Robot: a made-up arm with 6 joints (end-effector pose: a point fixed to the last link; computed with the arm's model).
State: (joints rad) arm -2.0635 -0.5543 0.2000 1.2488 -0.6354 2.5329
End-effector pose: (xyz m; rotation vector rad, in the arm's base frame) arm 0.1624 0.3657 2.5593 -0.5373 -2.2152 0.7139
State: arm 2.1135 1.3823 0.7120 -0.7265 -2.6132 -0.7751
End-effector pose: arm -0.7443 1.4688 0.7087 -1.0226 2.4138 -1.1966
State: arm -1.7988 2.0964 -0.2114 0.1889 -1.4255 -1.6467
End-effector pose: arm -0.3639 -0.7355 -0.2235 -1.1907 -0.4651 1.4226
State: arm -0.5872 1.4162 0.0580 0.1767 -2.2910 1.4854
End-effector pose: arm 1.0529 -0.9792 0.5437 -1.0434 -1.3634 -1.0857
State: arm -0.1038 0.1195 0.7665 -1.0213 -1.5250 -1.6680
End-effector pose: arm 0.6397 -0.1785 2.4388 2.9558 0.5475 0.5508
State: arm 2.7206 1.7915 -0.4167 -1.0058 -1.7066 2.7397
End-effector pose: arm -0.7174 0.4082 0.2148 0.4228 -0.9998 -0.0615
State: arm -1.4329 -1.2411 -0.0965 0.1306 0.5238 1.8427
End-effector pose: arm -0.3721 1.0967 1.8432 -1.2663 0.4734 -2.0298
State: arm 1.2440 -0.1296 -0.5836 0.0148 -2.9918 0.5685
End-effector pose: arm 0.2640 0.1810 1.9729 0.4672 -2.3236 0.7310
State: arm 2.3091 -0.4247 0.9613 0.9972 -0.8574 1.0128
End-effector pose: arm 0.4797 -0.4261 2.7127 -0.8472 -0.3134 1.6708
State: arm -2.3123 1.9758 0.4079 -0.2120 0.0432 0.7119
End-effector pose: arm -1.0011 -0.7572 -0.2102 2.1347 0.2156 -0.7333
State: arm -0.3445 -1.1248 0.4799 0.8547 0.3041 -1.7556
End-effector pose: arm -1.3654 0.3859 2.0156 -0.3594 -1.0383 1.7010
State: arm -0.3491 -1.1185 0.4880 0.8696 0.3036 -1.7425
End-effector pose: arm -1.3613 0.3934 2.0230 -0.3776 -1.0332 1.6712
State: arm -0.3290 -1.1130 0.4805 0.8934 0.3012 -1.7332
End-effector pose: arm -1.3597 0.3669 2.0318 -0.3690 -1.0282 1.6556
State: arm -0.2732 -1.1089 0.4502 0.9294 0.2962 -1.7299
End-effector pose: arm -1.3584 0.2920 2.0420 -0.3221 -1.0209 1.6625
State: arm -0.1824 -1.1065 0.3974 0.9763 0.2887 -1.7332
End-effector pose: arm -1.3493 0.1717 2.0521 -0.2389 -1.0059 1.6945
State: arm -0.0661 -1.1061 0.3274 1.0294 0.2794 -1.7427
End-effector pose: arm -1.3228 0.0229 2.0594 -0.1305 -0.9770 1.7491
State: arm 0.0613 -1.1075 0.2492 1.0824 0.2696 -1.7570
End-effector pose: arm -1.2754 -0.1309 2.0622 -0.0134 -0.9327 1.8196
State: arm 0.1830 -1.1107 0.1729 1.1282 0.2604 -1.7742
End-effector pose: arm -1.2143 -0.2669 2.0596 0.0965 -0.8788 1.8957
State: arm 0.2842 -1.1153 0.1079 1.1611 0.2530 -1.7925
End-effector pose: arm -1.1534 -0.3712 2.0526 0.1884 -0.8265 1.9670
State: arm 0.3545 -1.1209 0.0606 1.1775 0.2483 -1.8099
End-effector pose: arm -1.1069 -0.4396 2.0435 0.2572 -0.7871 2.0250
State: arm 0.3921 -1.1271 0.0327 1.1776 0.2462 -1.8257
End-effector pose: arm -1.0818 -0.4762 2.0343 0.3046 -0.7673 2.0669
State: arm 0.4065 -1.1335 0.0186 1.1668 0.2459 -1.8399
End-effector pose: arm -1.0735 -0.4924 2.0257 0.3372 -0.7629 2.0964
